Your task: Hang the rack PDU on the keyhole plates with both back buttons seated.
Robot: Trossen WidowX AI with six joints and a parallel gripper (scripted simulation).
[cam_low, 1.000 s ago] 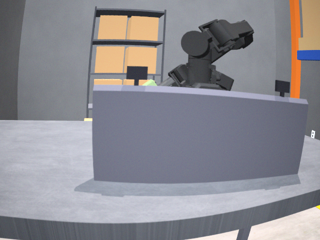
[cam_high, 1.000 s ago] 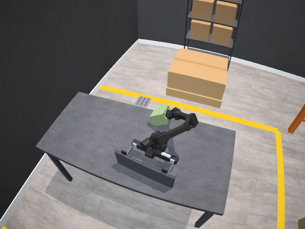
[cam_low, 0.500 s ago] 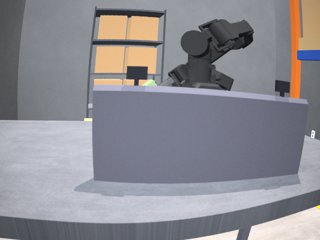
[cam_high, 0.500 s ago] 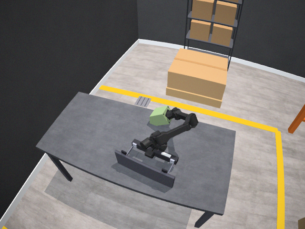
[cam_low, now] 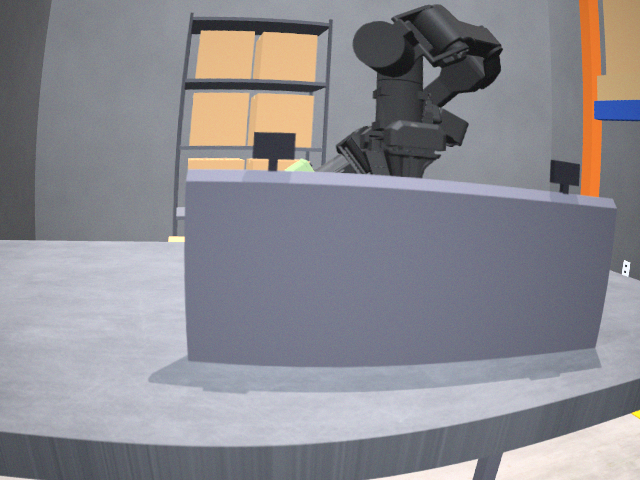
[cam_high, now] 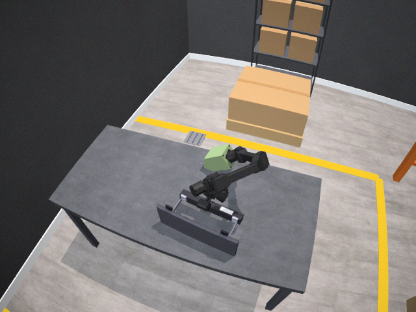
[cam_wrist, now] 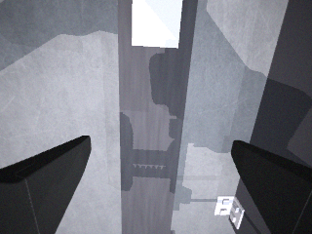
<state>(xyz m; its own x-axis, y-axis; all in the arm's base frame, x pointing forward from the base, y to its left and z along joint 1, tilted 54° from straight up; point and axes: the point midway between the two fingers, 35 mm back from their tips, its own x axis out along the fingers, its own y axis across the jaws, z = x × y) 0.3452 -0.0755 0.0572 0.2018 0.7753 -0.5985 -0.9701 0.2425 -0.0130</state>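
The rack PDU is 60 mm below my hand and 10 mm to the right of it. Also, from my hand: grey panel (160 mm ahead, 80 mm below, 20 mm to the right).
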